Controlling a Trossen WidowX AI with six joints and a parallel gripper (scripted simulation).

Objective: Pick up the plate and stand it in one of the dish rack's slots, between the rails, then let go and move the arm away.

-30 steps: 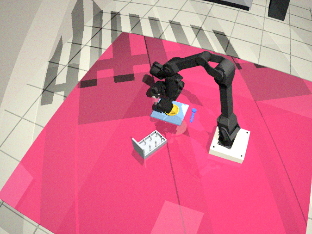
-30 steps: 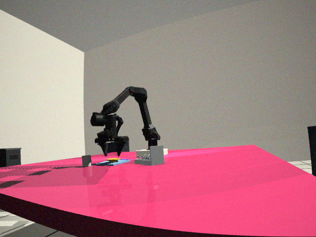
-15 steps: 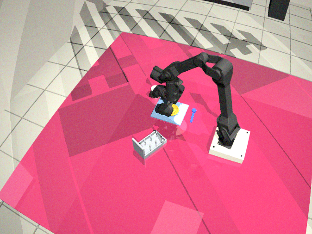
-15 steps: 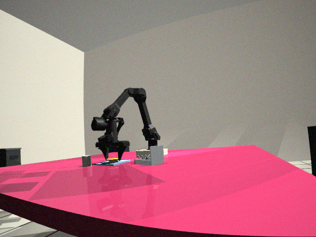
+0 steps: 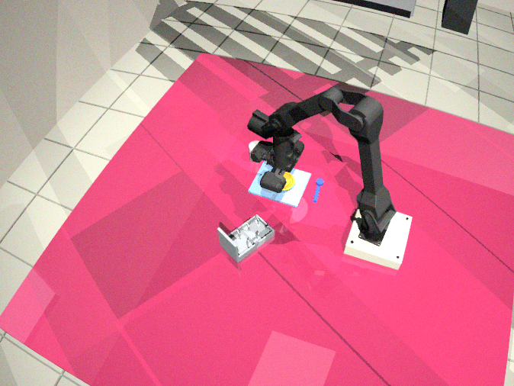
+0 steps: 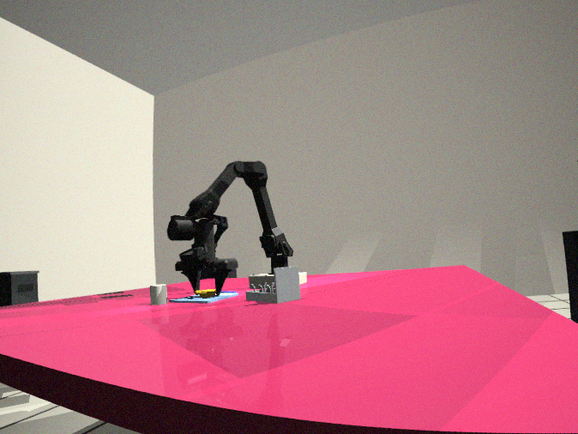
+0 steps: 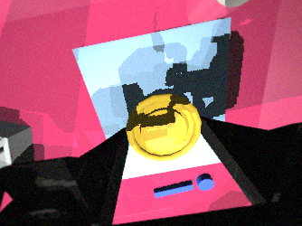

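My gripper tip is 1 cm short of the light blue mat and 1 cm above it. Round my gripper tip: blue spoon 10 cm behind, 3 cm to the right; then white cup 12 cm ahead, 6 cm to the right, 2 cm above; then yellow plate 1 cm above.
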